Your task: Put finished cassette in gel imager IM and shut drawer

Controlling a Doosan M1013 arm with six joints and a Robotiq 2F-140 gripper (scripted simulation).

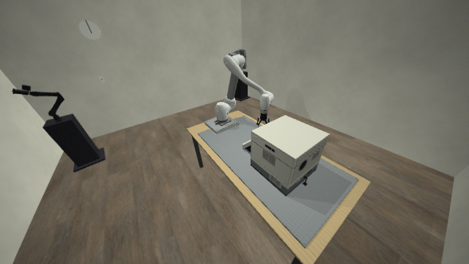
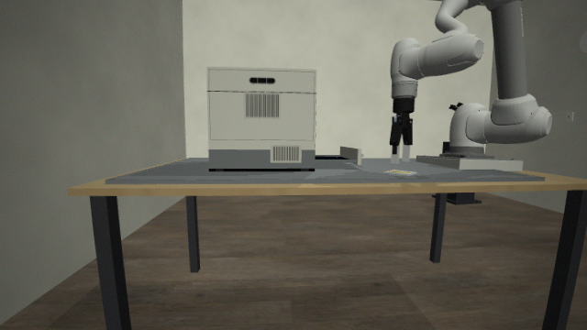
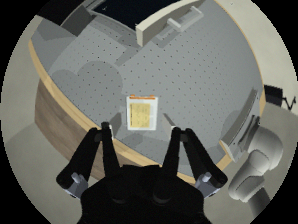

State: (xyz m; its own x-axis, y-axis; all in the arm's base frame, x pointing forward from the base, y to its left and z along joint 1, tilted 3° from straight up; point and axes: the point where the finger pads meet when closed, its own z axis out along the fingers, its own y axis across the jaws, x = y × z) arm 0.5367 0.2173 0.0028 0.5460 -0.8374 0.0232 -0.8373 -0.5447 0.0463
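My hand is 6 cm above the cassette FINISHED and 1 cm short of it.
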